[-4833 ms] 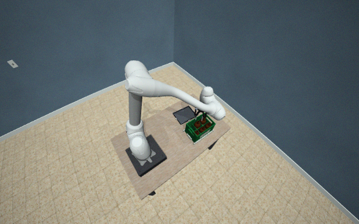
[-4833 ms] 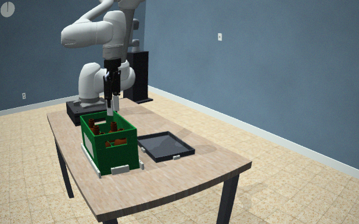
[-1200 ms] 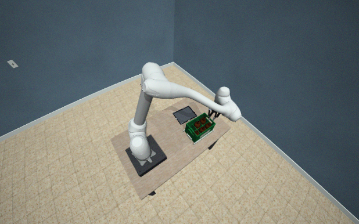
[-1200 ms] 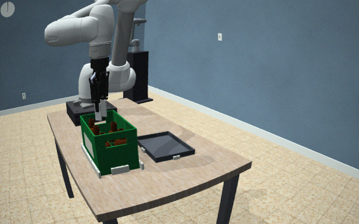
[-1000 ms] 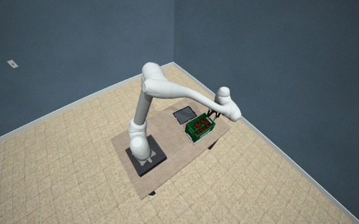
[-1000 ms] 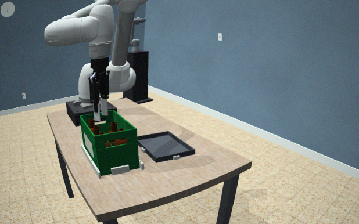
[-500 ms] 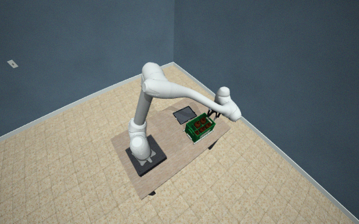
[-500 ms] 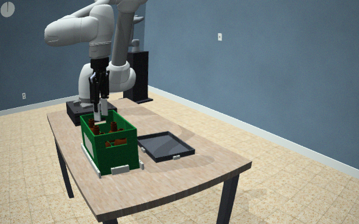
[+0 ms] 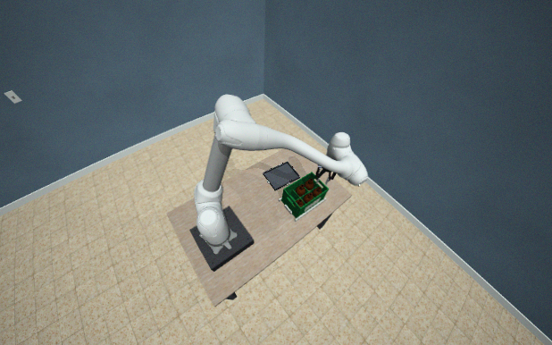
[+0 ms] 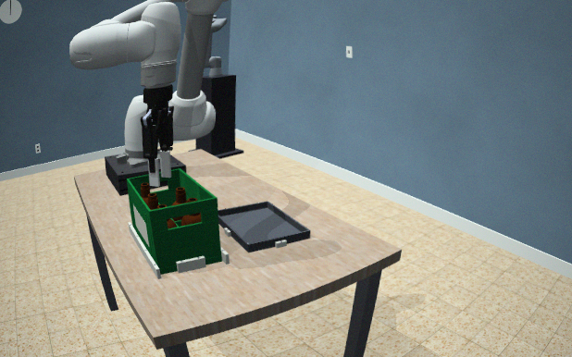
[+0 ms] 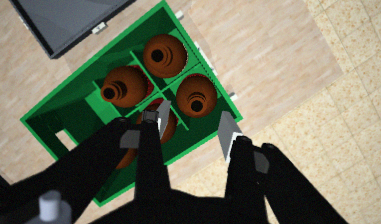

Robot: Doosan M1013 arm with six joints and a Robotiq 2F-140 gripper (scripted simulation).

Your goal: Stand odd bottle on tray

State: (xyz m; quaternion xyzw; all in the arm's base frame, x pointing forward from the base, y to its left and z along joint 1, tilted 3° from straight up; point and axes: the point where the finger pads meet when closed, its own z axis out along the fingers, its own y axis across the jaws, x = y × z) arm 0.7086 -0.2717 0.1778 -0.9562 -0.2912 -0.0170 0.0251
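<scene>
Right now the brown bottle is 170 mm below my hand, 80 mm to the left of it and 10 mm ahead of it. Also, from my hand: dark tray (330 mm to the left, 240 mm below, 20 mm behind); then green crate (170 mm below, 80 mm behind, 60 mm to the left).
</scene>
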